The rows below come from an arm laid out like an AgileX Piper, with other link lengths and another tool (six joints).
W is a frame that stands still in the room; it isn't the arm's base.
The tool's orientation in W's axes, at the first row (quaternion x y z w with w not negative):
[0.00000, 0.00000, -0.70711, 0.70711]
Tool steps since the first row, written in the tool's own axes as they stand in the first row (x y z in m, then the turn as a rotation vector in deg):
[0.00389, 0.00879, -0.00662, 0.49, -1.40, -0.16]
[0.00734, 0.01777, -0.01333, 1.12, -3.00, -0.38]
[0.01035, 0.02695, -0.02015, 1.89, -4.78, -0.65]
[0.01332, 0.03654, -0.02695, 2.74, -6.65, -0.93]
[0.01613, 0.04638, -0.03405, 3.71, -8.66, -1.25]
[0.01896, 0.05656, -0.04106, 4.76, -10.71, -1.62]
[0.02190, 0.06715, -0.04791, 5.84, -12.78, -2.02]
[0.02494, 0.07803, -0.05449, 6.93, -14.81, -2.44]
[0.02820, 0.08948, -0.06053, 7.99, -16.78, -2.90]
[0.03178, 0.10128, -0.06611, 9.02, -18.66, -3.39]
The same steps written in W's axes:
[0.00879, -0.00389, -0.00662, -1.40, -0.49, -0.16]
[0.01777, -0.00734, -0.01333, -3.00, -1.12, -0.38]
[0.02695, -0.01035, -0.02015, -4.78, -1.89, -0.65]
[0.03654, -0.01332, -0.02695, -6.65, -2.74, -0.93]
[0.04638, -0.01613, -0.03405, -8.66, -3.71, -1.25]
[0.05656, -0.01896, -0.04106, -10.71, -4.76, -1.62]
[0.06715, -0.02190, -0.04791, -12.78, -5.84, -2.02]
[0.07803, -0.02494, -0.05449, -14.81, -6.93, -2.44]
[0.08948, -0.02820, -0.06053, -16.78, -7.99, -2.90]
[0.10128, -0.03178, -0.06611, -18.66, -9.02, -3.39]

